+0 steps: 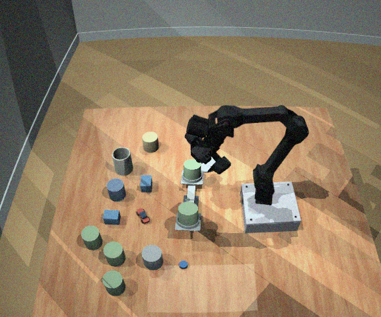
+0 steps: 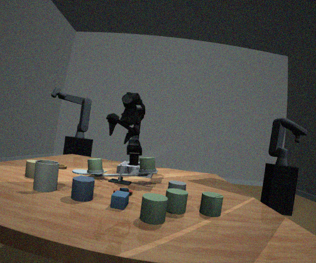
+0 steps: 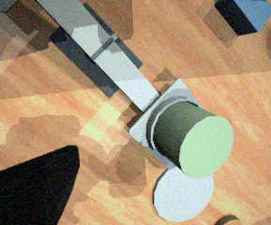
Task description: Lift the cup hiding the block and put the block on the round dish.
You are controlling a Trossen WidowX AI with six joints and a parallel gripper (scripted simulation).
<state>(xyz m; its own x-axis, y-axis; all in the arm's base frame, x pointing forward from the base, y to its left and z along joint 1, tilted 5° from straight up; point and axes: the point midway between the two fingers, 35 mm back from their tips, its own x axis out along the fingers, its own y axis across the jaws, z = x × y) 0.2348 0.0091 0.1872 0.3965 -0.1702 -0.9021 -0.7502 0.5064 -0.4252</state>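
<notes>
My gripper tip is now 160 mm above the pale green block, 80 mm to the left of it and 50 mm short of it. Also, from my gripper tip: balance: 170 mm below, 60 mm to the left, 30 mm ahead; round dish: 200 mm below, 180 mm to the right, 10 mm ahead; balance beam: 160 mm below, 50 mm to the left, 30 mm ahead.
</notes>
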